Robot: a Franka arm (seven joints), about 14 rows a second.
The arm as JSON. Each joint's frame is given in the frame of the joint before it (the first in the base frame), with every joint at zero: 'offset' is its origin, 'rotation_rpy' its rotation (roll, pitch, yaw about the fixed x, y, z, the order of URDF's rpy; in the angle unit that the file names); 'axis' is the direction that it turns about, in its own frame. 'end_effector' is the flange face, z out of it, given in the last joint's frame.
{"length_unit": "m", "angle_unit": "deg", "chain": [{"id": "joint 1", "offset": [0.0, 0.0, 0.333], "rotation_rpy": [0.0, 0.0, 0.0], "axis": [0.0, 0.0, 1.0]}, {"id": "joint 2", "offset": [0.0, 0.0, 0.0], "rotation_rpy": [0.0, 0.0, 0.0], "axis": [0.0, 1.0, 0.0]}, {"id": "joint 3", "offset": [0.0, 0.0, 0.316], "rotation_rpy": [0.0, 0.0, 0.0], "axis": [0.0, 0.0, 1.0]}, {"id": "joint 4", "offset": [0.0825, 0.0, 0.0], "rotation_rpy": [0.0, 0.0, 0.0], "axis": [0.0, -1.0, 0.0]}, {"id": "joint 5", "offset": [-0.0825, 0.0, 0.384], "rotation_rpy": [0.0, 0.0, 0.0], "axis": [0.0, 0.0, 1.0]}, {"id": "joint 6", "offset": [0.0, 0.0, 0.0], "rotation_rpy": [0.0, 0.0, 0.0], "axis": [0.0, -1.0, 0.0]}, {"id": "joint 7", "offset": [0.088, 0.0, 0.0], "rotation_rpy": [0.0, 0.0, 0.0], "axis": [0.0, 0.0, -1.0]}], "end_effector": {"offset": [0.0, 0.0, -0.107], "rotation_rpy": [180.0, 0.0, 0.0]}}
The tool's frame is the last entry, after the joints.
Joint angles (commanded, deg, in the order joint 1, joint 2, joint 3, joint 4, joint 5, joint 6, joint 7), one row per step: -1.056, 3.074, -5.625, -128.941, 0.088, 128.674, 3.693; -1.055, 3.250, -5.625, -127.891, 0.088, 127.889, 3.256; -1.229, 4.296, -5.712, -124.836, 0.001, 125.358, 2.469; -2.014, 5.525, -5.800, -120.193, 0.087, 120.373, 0.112; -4.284, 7.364, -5.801, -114.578, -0.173, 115.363, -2.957; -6.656, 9.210, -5.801, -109.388, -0.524, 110.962, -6.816; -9.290, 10.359, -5.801, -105.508, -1.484, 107.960, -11.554; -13.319, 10.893, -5.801, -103.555, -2.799, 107.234, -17.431; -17.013, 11.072, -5.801, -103.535, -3.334, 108.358, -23.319; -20.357, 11.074, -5.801, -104.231, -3.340, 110.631, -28.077
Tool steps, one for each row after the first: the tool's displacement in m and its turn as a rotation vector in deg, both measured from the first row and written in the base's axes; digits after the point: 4 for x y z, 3 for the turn. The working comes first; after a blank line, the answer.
Tool pose at each row, in the base's axes (x y z in m, rotation vector in deg; the steps are taken from these numbers as rounded here): 0.5179, -0.0605, 0.3366, 179.032, -16.343, -5.227; 0.5220, -0.0610, 0.3416, 179.091, -15.656, -5.088; 0.5327, -0.0646, 0.3512, 179.018, -14.732, -5.906; 0.5451, -0.0741, 0.3679, 179.243, -12.491, -8.375; 0.5584, -0.0983, 0.3867, 179.216, -11.024, -10.355; 0.5682, -0.1242, 0.4031, 179.276, -8.467, -12.108; 0.5716, -0.1535, 0.4182, 178.933, -4.623, -12.838; 0.5650, -0.1967, 0.4274, 178.283, -1.022, -12.419; 0.5534, -0.2342, 0.4272, 178.157, 2.758, -11.458; 0.5408, -0.2668, 0.4247, 178.058, 5.106, -9.381

0.0041, -0.0005, 0.0050, -0.002, -0.088, 0.439; 0.0148, -0.0041, 0.0146, -0.062, 0.445, 1.025; 0.0272, -0.0136, 0.0313, 0.274, 1.994, 2.452; 0.0405, -0.0378, 0.0501, 0.396, 3.254, 3.381; 0.0503, -0.0637, 0.0665, 0.576, 4.365, 5.005; 0.0537, -0.0930, 0.0816, 0.262, 4.891, 7.457; 0.0471, -0.1362, 0.0908, -0.425, 4.727, 9.776; 0.0355, -0.1737, 0.0906, -0.581, 4.140, 12.210; 0.0229, -0.2063, 0.0881, -0.826, 2.833, 13.732
